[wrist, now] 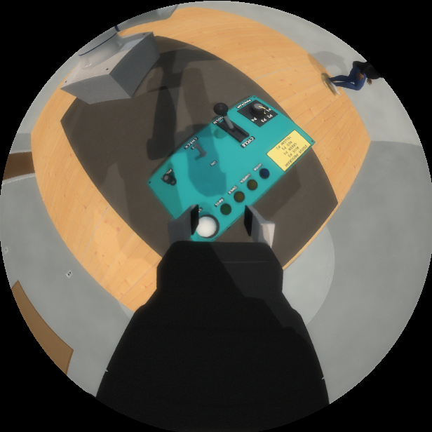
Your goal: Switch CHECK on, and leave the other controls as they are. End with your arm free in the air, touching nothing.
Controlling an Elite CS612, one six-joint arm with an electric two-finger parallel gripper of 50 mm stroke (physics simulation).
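Observation:
A teal control panel (pixel 175 197) lies on the dark mat. Its CHECK switch (pixel 200 150) is a small grey lever in the left middle part of the panel, between the CHECK label (pixel 191 143) and the ON label (pixel 213 163). The lever lies in shadow and its exact position is hard to tell. My gripper (pixel 221 214) is open and empty, above the panel's lower edge in the view. It is apart from the CHECK switch, which shows farther up in the view. The fingers appear above the panel, near the white round button (pixel 206 226).
The panel also bears a ball-topped lever (pixel 228 123), a PROGRAM dial (pixel 258 108), a black knob (pixel 169 177), several dark lamps (pixel 239 196) and a yellow label (pixel 290 150). The robot's grey base block (pixel 112 72) stands at upper left. A person (pixel 354 76) is at upper right.

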